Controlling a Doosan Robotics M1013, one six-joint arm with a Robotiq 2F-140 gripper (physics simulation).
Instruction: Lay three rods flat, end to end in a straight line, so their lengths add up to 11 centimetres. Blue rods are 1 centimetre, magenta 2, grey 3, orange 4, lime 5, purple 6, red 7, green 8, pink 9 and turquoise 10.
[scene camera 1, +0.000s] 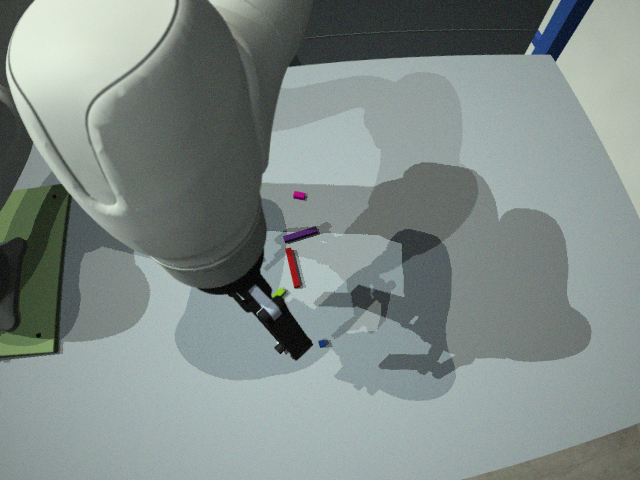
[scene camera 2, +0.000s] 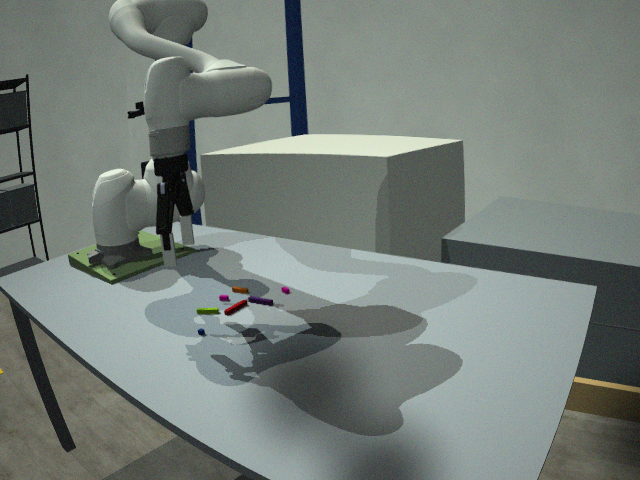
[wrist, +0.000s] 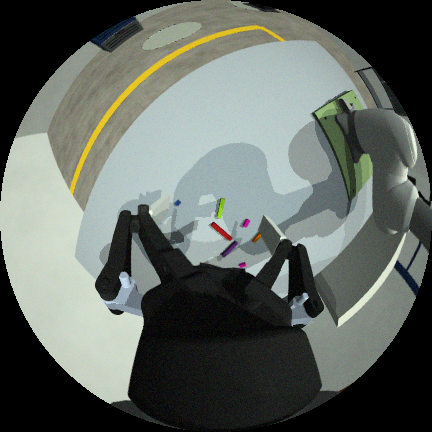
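Where they show: gripper, fingertip midpoint: (scene camera 2: 180, 254) (wrist: 215, 213); arm's base, link origin: (scene camera 2: 118, 255) (wrist: 354, 131).
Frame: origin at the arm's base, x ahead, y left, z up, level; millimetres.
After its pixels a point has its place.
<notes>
My gripper (scene camera 2: 178, 251) {x 539, y -133, z 121 mm} (wrist: 215, 213) {x 539, y -133, z 121 mm} is open and empty, high above the table. Seven rods lie flat and apart, at differing angles. A red rod (scene camera 1: 293, 267) {x 599, y -44, z -14 mm} (scene camera 2: 235, 307) {x 602, y -48, z -16 mm} (wrist: 221, 231) {x 597, y -45, z -14 mm} lies near one end of a purple rod (scene camera 1: 301, 234) {x 622, y 14, z -14 mm} (scene camera 2: 260, 300) {x 624, y 12, z -16 mm} (wrist: 229, 248) {x 617, y 13, z -14 mm}. A lime rod (scene camera 1: 279, 292) {x 570, y -84, z -14 mm} (scene camera 2: 207, 311) {x 560, y -97, z -18 mm} (wrist: 220, 208) {x 556, y -94, z -14 mm} is partly hidden by the gripper in scene camera 1. A blue rod (scene camera 1: 323, 343) {x 627, y -178, z -14 mm} (scene camera 2: 201, 331) {x 629, y -180, z -15 mm} (wrist: 177, 203) {x 625, y -176, z -14 mm} lies beyond it. One magenta rod (scene camera 1: 299, 195) {x 630, y 91, z -14 mm} (scene camera 2: 285, 290) {x 635, y 87, z -16 mm} (wrist: 242, 265) {x 629, y 94, z -13 mm} lies past the purple one. Another magenta rod (scene camera 2: 223, 297) {x 536, y -21, z -16 mm} (wrist: 246, 223) {x 533, y -18, z -14 mm} and an orange rod (scene camera 2: 239, 289) {x 535, y 35, z -15 mm} (wrist: 256, 238) {x 540, y 40, z -14 mm} are hidden in scene camera 1.
The arm stands on a green base plate (scene camera 1: 46, 310) {x 145, y -58, z -10 mm} (scene camera 2: 111, 276) {x 138, y -117, z -10 mm} (wrist: 327, 114) {x 111, y -106, z -7 mm} at one end of the pale table (scene camera 1: 155, 423) {x 341, y -267, z -23 mm} (scene camera 2: 491, 330) {x 1134, y 102, z -24 mm} (wrist: 280, 75) {x 159, y -277, z -24 mm}. A large pale box (scene camera 2: 294, 191) stands behind the table. The arm's shadows fall across the rods and the table.
</notes>
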